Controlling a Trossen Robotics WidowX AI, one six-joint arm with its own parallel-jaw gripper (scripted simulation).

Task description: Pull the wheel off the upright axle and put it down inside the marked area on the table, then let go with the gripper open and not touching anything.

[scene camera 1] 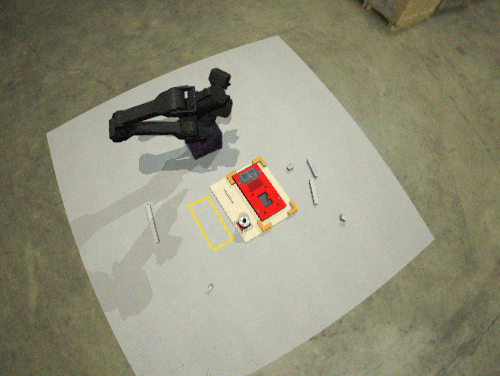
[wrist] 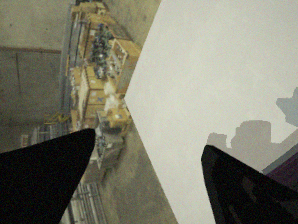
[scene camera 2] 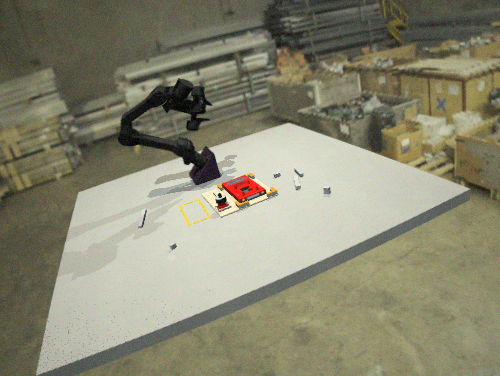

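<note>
The wrist view gives me a look at my gripper, and scene camera 2 shows my gripper as well. It is open, my gripper, and it holds nothing. A red block is there for me to see too.
</note>
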